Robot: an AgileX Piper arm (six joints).
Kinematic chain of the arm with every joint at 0, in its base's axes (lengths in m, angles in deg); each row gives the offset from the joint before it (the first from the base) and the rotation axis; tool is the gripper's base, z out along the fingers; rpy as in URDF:
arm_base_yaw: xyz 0 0 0.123 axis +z
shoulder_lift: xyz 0 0 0 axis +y
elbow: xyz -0.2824 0 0.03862 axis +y
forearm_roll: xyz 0.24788 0 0.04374 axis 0.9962 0 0.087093
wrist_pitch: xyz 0 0 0 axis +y
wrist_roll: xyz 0.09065 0 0.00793 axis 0.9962 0 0.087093
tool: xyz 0 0 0 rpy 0 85 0
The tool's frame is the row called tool.
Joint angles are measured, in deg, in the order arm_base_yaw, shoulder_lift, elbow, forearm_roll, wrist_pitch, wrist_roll. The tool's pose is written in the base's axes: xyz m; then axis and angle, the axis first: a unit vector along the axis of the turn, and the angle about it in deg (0 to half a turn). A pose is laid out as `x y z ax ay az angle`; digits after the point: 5 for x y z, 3 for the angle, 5 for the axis.
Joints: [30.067, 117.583, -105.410, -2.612, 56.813, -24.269]
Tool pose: 0.39676 0.22568 0.26421 -0.46375 0.88591 -0.01024 153.900
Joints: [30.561, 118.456, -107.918, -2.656, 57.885, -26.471]
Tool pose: 0.39872 0.23129 0.26925 -0.48410 0.87490 -0.01409 153.356
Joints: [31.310, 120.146, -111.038, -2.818, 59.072, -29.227]
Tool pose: 0.40180 0.23991 0.27065 -0.51052 0.85964 -0.01976 153.143
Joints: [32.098, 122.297, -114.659, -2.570, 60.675, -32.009]
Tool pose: 0.40504 0.24986 0.27026 -0.53595 0.84396 -0.02196 153.318
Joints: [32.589, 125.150, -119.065, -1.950, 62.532, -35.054]
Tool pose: 0.41072 0.25930 0.26741 -0.56005 0.82817 -0.02195 153.669
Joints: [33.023, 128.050, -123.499, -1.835, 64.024, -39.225]
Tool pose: 0.41691 0.26786 0.26407 -0.59223 0.80526 -0.02869 153.718
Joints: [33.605, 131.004, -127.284, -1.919, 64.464, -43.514]
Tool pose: 0.42269 0.27758 0.25718 -0.62572 0.77915 -0.03731 153.457
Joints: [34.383, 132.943, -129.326, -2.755, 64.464, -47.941]
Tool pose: 0.42477 0.28588 0.25039 -0.66118 0.74841 -0.05216 153.608
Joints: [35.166, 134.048, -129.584, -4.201, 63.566, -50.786]
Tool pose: 0.42518 0.29225 0.24256 -0.68623 0.72413 -0.06881 153.875
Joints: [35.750, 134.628, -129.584, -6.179, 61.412, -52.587]
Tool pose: 0.42714 0.29690 0.23915 -0.70371 0.70474 -0.09022 152.715
